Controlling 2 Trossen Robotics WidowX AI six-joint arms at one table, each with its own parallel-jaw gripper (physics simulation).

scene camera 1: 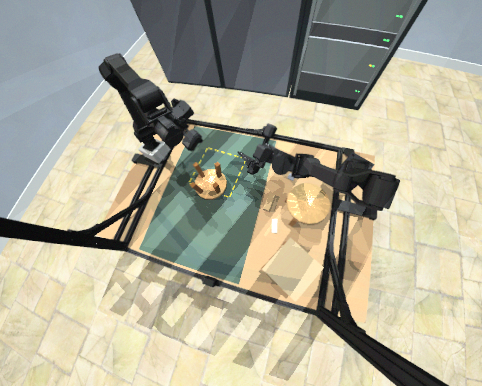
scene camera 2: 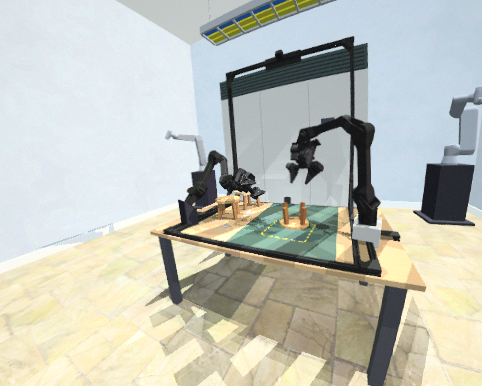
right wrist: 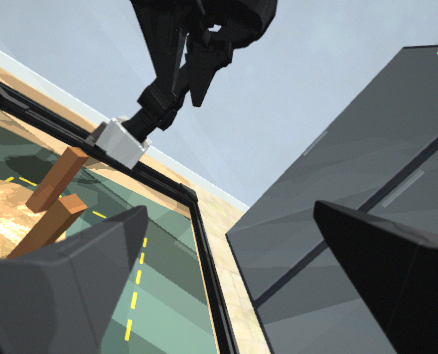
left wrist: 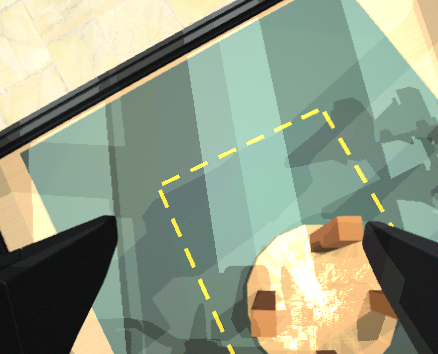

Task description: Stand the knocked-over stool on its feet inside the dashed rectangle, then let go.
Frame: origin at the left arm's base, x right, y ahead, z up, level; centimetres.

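Where they show: left gripper, fingertip midpoint: (scene camera 2: 298, 183) (right wrist: 184, 101) (left wrist: 241, 230); right gripper, fingertip midpoint: (scene camera 1: 242, 140) (scene camera 2: 260, 187) (right wrist: 231, 210); left arm's base at its link origin: (scene camera 1: 151, 145) (scene camera 2: 367, 221) (right wrist: 134, 131); right arm's base at its link origin: (scene camera 1: 355, 168) (scene camera 2: 187, 204).
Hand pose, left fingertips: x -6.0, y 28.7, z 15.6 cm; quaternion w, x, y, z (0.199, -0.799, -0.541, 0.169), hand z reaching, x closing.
Observation:
Things, the pixels of their top centre, and the offset from my left fingertips.
- round stool at its top centre: (scene camera 1: 308, 202) (scene camera 2: 227, 198) dx +2.6, dy +48.9, dz -12.2 cm
- square-topped piece at its top centre: (scene camera 1: 293, 268) (scene camera 2: 246, 190) dx +27.0, dy +52.5, dz -12.3 cm
- small white block at its top centre: (scene camera 1: 274, 225) dx +13.8, dy +41.0, dz -23.4 cm
The stool (scene camera 1: 211, 181) (scene camera 2: 294, 224) (left wrist: 320, 280) (right wrist: 12, 215) is upside down, its round seat on the green mat and its legs pointing up. It lies across the near edge of the dashed rectangle (scene camera 1: 207, 148) (left wrist: 227, 153) (right wrist: 134, 300) in scene camera 1, partly inside and partly outside. My left gripper (scene camera 2: 300, 181) (left wrist: 241, 230) is open and empty, high above the mat. In the left wrist view, one finger overlaps the seat's right side. My right gripper (scene camera 1: 254, 145) (right wrist: 231, 210) is open and empty, low by the rectangle's right side in scene camera 1, apart from the stool.
A round stool (scene camera 1: 309, 202) (scene camera 2: 228, 200) stands upright on the wooden table beside the mat, partly under the right arm in scene camera 1. A square-topped piece (scene camera 1: 292, 267) and a small white block (scene camera 1: 274, 226) are near it. Black rails (scene camera 1: 170, 262) border the table.

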